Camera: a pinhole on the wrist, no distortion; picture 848 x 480 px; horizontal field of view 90.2 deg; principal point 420.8 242.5 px. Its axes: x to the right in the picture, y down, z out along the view. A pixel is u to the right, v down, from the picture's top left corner.
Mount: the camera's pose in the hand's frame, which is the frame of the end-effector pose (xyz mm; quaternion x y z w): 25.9 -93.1 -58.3 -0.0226 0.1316 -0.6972 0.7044
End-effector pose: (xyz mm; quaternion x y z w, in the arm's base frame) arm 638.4 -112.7 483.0 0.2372 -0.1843 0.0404 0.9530
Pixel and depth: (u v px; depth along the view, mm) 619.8 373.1 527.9
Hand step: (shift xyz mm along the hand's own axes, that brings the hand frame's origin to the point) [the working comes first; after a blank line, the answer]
In the camera's frame: 248.6 163.2 527.9

298.0 -414.4 377.4
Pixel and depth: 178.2 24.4 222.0
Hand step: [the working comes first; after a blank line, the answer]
In the camera's frame: -127.5 -114.6 222.0

-37.0 -3.9 200.1
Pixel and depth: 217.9 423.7 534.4
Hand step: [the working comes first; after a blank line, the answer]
In the camera's frame: -256.6 229.2 534.4

367.2 85.6 447.2
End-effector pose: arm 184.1 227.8 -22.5 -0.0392 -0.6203 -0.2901 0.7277
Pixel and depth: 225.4 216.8 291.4
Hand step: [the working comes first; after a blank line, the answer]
In the camera's frame: -134.8 -17.7 291.4

72.7 -4.6 247.3
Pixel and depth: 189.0 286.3 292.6
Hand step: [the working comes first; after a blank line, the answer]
In the camera's frame: -160.5 30.3 292.6

120.0 22.0 242.0
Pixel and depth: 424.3 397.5 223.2
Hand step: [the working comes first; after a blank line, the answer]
In the camera's frame: 1.8 81.9 223.2

154.2 -126.6 139.0
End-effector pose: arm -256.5 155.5 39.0 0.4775 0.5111 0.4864 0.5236
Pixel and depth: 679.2 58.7 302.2
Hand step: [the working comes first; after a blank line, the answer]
In the camera's frame: 184.8 -131.5 302.2

-38.1 -325.1 233.0
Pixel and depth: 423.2 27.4 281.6
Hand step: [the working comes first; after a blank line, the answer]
In the camera's frame: 1.6 -143.4 281.6

-53.0 -141.2 243.9
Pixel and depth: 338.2 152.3 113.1
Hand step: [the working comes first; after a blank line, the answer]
In the camera's frame: -22.1 -24.1 113.1

27.0 -89.1 59.4
